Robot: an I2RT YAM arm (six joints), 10 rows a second.
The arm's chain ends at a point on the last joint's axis. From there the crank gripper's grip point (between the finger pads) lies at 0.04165 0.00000 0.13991 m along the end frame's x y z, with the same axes.
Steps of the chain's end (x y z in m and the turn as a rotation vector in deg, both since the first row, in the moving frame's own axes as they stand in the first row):
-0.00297, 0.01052, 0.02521, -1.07, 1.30, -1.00
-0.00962, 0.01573, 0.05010, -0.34, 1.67, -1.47
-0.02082, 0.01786, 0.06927, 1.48, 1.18, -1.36
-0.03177, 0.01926, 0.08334, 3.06, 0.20, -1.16
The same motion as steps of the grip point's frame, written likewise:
0.00021, 0.01237, 0.02421, -1.07, 1.30, -1.00
-0.00556, 0.01544, 0.04883, -0.34, 1.67, -1.47
-0.01800, 0.01324, 0.06832, 1.48, 1.18, -1.36
-0.03137, 0.01095, 0.08297, 3.06, 0.20, -1.16

